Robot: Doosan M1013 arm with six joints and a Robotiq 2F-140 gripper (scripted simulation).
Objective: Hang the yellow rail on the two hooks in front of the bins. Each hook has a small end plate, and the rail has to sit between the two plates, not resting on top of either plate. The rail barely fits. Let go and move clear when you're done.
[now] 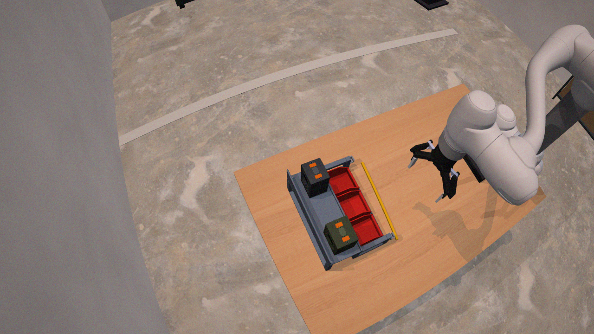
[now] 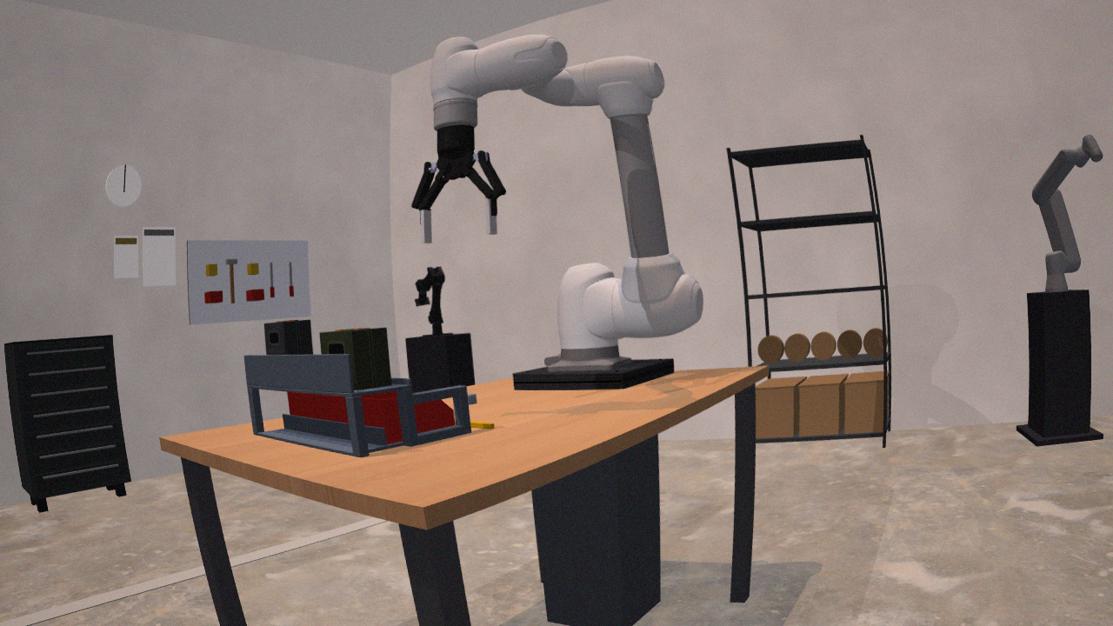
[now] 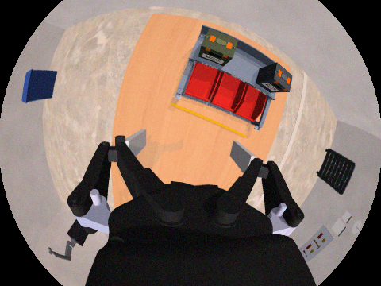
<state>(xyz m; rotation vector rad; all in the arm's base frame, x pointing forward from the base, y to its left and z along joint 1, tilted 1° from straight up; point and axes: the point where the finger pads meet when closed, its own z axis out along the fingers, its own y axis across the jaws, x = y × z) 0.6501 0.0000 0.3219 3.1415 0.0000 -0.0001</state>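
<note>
My gripper is now 110 mm to the left of the yellow rail and 360 mm above it. Also, from my hand: green box (270 mm ahead, 60 mm to the right, 210 mm below); rack bar (60 mm ahead, 130 mm to the right, 360 mm below); black box (220 mm ahead, 290 mm to the right, 200 mm below).
</note>
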